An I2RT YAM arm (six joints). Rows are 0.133 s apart.
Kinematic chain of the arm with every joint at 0, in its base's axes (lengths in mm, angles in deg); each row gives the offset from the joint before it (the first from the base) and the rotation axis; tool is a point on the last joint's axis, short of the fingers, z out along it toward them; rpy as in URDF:
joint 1: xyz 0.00 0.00 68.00 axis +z
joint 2: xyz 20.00 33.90 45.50 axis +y
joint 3: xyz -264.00 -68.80 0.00 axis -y
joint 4: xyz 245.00 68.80 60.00 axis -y
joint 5: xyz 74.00 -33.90 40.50 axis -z
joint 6: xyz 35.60 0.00 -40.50 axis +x
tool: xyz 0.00 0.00 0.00 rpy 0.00 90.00 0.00
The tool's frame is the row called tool.
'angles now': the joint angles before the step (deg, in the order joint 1, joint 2, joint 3, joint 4, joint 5, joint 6). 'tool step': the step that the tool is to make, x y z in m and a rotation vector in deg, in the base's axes. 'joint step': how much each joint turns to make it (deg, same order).
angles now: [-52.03, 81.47, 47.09, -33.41, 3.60, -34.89]
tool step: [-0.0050, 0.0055, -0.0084, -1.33, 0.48, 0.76]
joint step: [-0.01, -1.24, -3.23, 2.82, 0.81, -1.18]
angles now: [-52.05, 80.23, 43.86, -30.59, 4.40, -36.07]
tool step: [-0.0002, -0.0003, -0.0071, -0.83, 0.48, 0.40]
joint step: [0.02, 0.63, -1.34, 2.38, 0.67, -0.71]
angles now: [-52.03, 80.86, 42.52, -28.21, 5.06, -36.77]
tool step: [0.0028, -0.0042, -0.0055, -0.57, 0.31, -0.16]
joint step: [0.00, 1.72, -0.01, 2.00, 0.61, -0.09]
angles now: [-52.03, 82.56, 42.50, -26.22, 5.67, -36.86]
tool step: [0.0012, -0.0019, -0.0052, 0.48, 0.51, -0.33]
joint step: [-0.02, 1.37, -0.01, 0.66, 0.22, 0.24]
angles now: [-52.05, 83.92, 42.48, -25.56, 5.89, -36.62]
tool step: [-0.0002, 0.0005, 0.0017, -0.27, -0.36, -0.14]
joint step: [0.03, -0.46, -0.04, 0.00, -0.04, 0.20]
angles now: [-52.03, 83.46, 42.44, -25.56, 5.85, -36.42]
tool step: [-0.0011, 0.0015, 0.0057, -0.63, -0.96, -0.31]
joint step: [-0.02, -1.43, 0.02, -0.41, -0.22, 0.42]
